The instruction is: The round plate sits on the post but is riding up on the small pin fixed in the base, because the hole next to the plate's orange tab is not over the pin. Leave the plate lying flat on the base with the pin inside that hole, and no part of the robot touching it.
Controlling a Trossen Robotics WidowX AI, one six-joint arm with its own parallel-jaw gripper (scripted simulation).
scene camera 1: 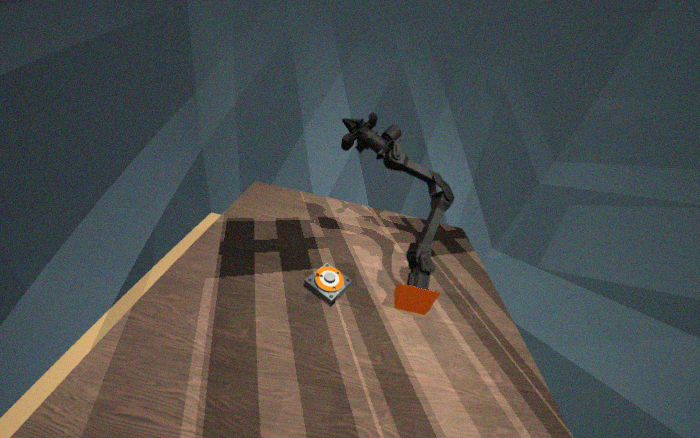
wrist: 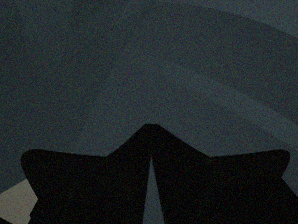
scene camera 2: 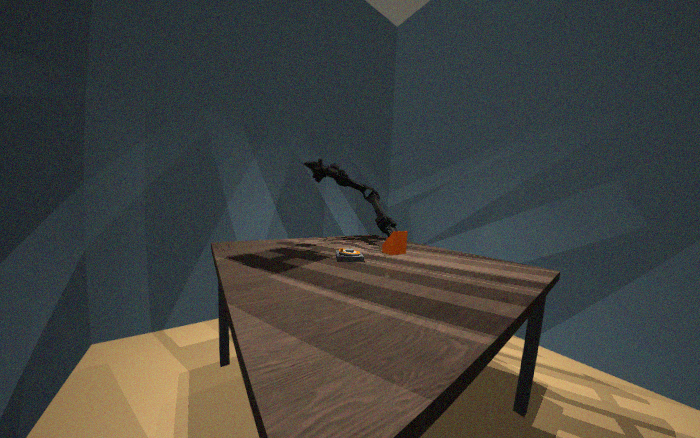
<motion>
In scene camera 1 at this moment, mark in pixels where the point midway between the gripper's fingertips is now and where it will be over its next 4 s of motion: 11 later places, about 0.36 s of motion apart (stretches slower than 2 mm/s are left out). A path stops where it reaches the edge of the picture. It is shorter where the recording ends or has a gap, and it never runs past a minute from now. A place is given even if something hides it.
My gripper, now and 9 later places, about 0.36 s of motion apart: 342,119; 304,156; 292,216; 310,261; 316,268; 315,275; 315,274; 315,272; 317,270; 318,264
</motion>
